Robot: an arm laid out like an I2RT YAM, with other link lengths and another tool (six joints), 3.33 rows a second.
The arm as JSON. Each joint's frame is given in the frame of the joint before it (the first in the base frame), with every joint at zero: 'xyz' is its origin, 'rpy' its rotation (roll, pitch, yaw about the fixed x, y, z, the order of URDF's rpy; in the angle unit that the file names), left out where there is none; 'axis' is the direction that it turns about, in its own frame. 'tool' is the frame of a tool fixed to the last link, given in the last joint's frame.
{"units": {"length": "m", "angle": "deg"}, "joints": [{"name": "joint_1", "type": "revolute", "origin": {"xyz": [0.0, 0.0, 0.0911]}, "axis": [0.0, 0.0, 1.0]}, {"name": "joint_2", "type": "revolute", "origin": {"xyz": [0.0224, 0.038, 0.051]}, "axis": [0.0, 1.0, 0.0]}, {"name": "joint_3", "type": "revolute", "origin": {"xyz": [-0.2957, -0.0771, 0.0]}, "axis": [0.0, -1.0, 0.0]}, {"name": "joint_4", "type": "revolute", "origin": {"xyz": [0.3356, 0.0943, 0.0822]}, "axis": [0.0, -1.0, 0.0]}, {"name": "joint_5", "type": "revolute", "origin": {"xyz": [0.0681, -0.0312, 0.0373]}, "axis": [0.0, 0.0, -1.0]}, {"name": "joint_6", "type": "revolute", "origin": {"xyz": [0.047, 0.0, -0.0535]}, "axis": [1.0, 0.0, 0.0]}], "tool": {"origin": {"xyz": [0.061, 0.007, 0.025], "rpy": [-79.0, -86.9, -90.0]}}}
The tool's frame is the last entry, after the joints.
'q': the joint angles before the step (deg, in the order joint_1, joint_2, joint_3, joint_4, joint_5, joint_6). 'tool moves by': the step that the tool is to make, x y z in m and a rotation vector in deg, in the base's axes. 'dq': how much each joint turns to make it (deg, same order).
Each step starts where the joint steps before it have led.
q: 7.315 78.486 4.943 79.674 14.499 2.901
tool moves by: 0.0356 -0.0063 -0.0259 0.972 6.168 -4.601
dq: -0.368 11.342 6.935 -2.048 4.314 1.579
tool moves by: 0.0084 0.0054 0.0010 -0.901 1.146 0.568
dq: 0.691 0.128 1.634 -2.502 0.133 -0.789
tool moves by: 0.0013 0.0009 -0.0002 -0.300 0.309 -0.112
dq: 0.188 0.063 0.281 -0.478 0.307 -0.262
